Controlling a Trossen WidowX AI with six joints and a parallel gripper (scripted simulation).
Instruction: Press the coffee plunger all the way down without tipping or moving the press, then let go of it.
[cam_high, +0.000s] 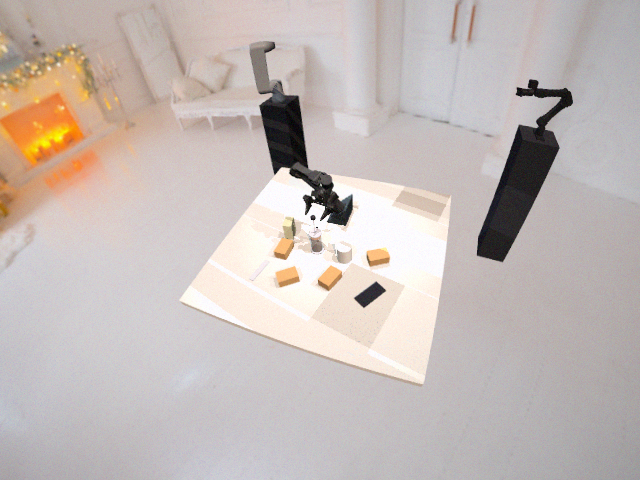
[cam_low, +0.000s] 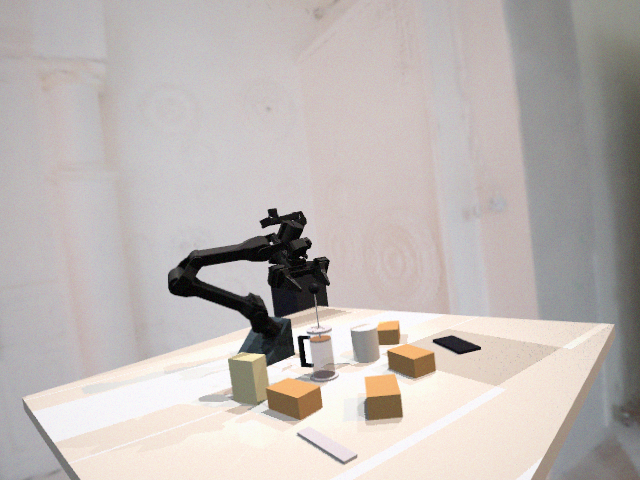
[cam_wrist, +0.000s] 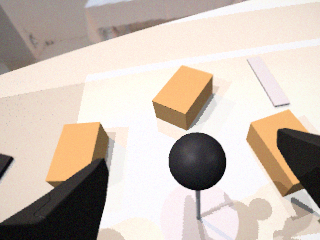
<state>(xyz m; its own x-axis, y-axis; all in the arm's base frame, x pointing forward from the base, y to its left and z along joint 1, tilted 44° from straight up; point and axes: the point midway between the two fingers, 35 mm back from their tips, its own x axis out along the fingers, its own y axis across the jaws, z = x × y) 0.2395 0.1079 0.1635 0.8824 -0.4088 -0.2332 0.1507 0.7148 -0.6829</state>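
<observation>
The glass coffee press is 130 mm below my gripper tip, 20 mm behind it and 10 mm to the right of it. Also, from my gripper tip: dark flat card 370 mm to the left, 240 mm below, 190 mm ahead.
</observation>
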